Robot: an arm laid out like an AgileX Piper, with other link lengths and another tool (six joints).
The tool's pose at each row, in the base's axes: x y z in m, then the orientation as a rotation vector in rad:
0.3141, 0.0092, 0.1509, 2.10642, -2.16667, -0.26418
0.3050, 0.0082, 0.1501, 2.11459, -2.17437, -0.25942
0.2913, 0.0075, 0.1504, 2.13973, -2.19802, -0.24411
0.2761, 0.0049, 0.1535, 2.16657, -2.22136, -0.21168
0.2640, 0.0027, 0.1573, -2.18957, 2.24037, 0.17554
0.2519, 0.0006, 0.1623, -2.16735, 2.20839, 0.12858
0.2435, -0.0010, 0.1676, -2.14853, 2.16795, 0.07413
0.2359, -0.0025, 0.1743, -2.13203, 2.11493, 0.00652
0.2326, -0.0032, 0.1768, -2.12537, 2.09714, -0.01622
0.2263, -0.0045, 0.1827, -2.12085, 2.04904, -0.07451
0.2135, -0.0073, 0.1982, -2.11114, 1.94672, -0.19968
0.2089, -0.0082, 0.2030, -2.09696, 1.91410, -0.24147
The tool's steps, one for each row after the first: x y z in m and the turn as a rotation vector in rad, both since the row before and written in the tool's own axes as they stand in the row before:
0.0013, 0.0087, 0.0025, 0.01017, -0.00506, -0.00106
0.0011, 0.0135, 0.0022, 0.03147, -0.01536, -0.00324
0.0029, 0.0154, -0.0009, 0.03908, -0.00768, -0.00378
0.0023, 0.0124, -0.0025, 0.04200, -0.00826, -0.00406
0.0020, 0.0124, -0.0042, 0.04885, -0.00867, -0.00650
0.0013, 0.0085, -0.0052, 0.05478, -0.00693, -0.01232
0.0009, 0.0074, -0.0070, 0.06570, -0.00474, -0.02016
0.0004, 0.0030, -0.0029, 0.02260, -0.00164, -0.00638
0.0006, 0.0056, -0.0067, 0.05220, 0.00149, -0.02378
0.0007, 0.0100, -0.0176, 0.10997, 0.00887, -0.05241
0.0001, 0.0031, -0.0059, 0.04176, 0.00087, -0.01183

